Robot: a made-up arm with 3 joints.
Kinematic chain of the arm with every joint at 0, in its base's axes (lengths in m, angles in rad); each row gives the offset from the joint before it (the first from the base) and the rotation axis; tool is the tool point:
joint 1: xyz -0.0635 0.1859 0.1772 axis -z
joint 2: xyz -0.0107 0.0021 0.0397 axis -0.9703 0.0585 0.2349
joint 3: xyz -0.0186 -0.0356 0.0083 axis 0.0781 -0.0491 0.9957
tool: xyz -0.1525 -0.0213 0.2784
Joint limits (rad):
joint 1: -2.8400..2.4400
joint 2: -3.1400..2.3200
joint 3: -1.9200..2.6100
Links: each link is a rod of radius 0.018 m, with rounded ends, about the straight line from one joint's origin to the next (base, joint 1, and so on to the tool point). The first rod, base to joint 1, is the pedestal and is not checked.
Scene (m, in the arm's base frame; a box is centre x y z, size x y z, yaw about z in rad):
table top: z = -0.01
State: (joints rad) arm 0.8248 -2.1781 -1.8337
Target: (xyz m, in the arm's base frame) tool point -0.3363 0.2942 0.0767
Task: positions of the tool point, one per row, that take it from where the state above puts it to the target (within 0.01 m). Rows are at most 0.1 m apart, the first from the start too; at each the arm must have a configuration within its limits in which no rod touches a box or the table.
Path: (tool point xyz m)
1: -0.3582 0.1178 0.1408
2: -0.3620 0.2046 0.1084
3: -0.3363 0.2942 0.0767

